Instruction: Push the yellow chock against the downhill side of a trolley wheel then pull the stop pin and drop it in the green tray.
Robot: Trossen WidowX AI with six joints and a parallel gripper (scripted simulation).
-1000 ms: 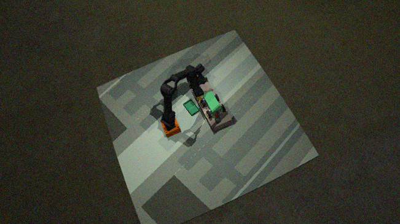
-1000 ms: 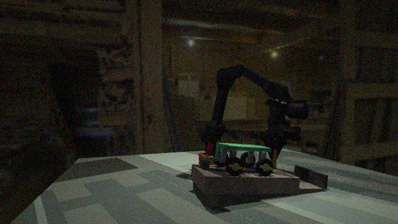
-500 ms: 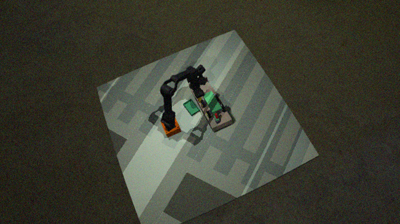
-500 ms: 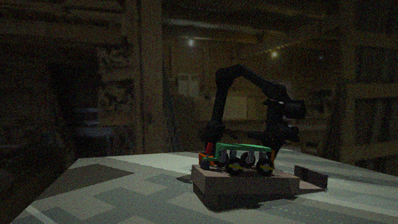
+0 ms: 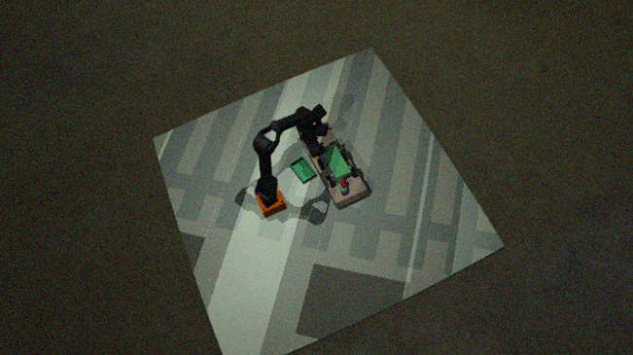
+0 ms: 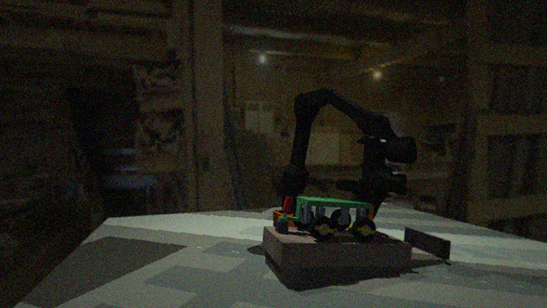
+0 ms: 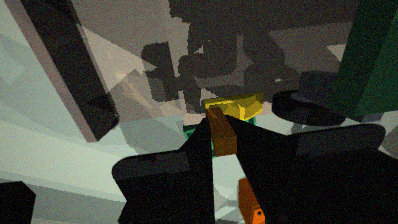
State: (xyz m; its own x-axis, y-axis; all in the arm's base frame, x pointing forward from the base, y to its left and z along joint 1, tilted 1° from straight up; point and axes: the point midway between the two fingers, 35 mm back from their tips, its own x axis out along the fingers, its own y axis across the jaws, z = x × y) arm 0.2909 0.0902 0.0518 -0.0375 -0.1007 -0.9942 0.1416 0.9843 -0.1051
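My gripper tip is now 250 mm to the left of the red-headed stop pin and 40 mm below it. Also, from my gripper tip: green tray: 100 mm below, 80 mm behind, 20 mm to the right; then yellow chock: 20 mm to the right, 10 mm below; then ramp: 140 mm to the right, 40 mm below, 40 mm ahead.
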